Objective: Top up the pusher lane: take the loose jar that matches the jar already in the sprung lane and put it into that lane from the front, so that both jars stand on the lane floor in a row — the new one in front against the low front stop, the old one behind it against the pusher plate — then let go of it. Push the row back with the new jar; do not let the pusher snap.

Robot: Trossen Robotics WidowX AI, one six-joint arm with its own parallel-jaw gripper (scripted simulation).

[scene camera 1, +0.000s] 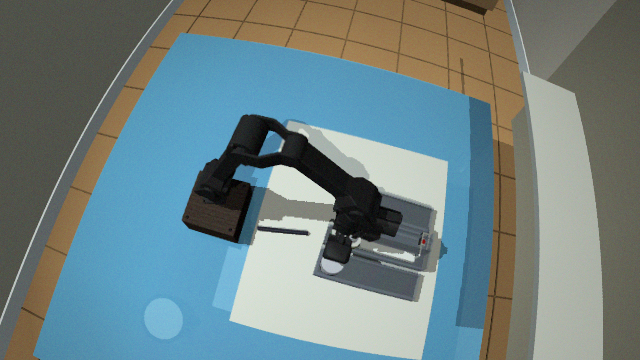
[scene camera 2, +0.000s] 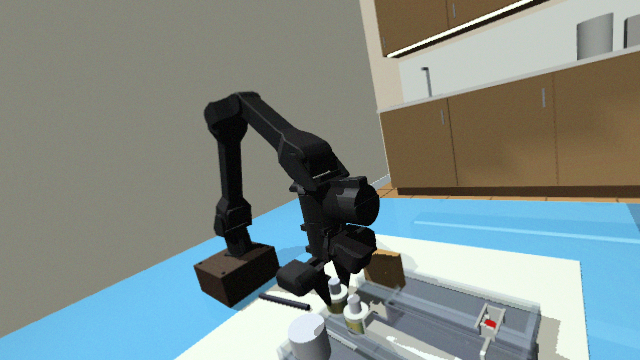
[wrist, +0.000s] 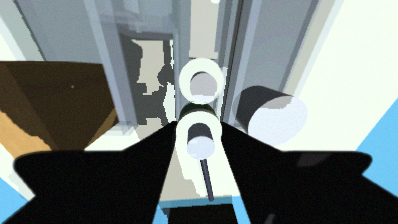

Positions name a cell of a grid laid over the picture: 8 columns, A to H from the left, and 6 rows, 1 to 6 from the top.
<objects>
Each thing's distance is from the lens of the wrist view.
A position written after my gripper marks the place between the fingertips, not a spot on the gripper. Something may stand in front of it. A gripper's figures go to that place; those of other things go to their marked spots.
my gripper (wrist: D4): 11 cm
jar (wrist: D4): 8 cm
jar (wrist: E3): 8 cm
wide grey cylinder jar (wrist: F4): 13 cm
</objects>
